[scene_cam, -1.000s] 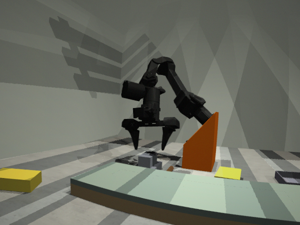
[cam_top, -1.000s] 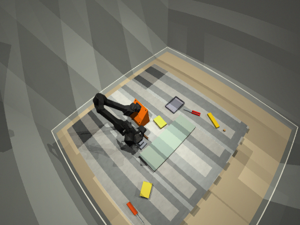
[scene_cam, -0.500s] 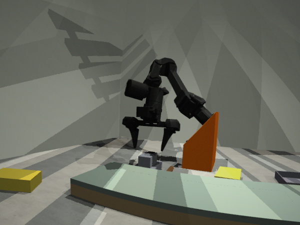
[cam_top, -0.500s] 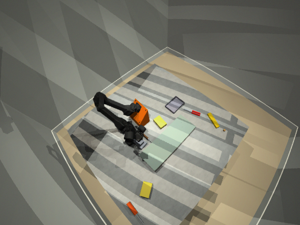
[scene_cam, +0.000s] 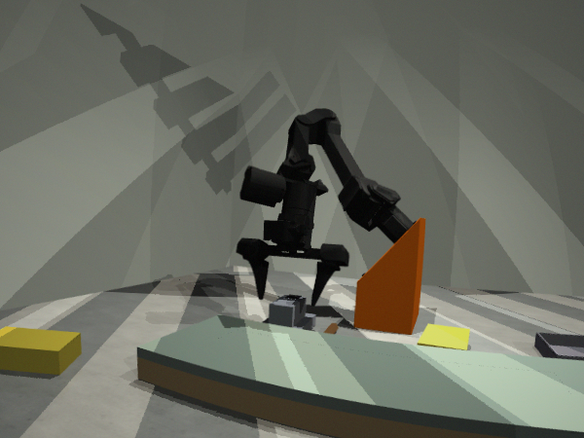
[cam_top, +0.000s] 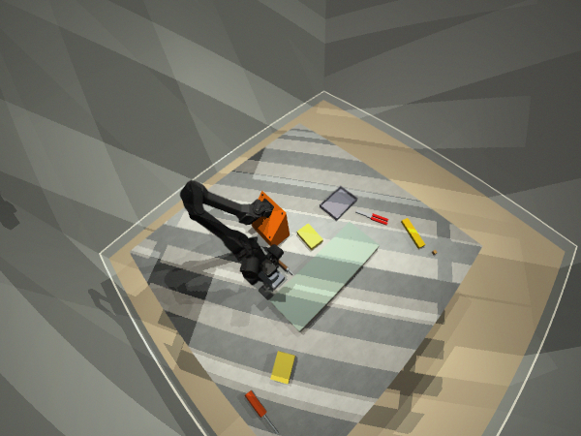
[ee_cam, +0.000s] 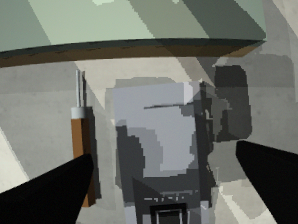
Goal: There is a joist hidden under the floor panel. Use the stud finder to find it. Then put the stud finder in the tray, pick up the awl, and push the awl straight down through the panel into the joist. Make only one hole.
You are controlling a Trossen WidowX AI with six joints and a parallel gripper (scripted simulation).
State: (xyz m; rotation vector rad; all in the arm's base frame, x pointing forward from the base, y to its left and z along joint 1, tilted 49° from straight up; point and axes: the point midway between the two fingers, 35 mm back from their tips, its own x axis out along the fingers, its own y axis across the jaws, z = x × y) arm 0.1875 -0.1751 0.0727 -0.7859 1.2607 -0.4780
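My gripper tip is 3 cm past the stud finder and 1 cm above it. From my gripper tip the other things lie so: awl (1 cm ahead, 7 cm to the left, 5 cm below); yellow bar (32 cm ahead, 63 cm to the left, 5 cm below); dark-rimmed tray (6 cm behind, 50 cm to the left, 4 cm below).
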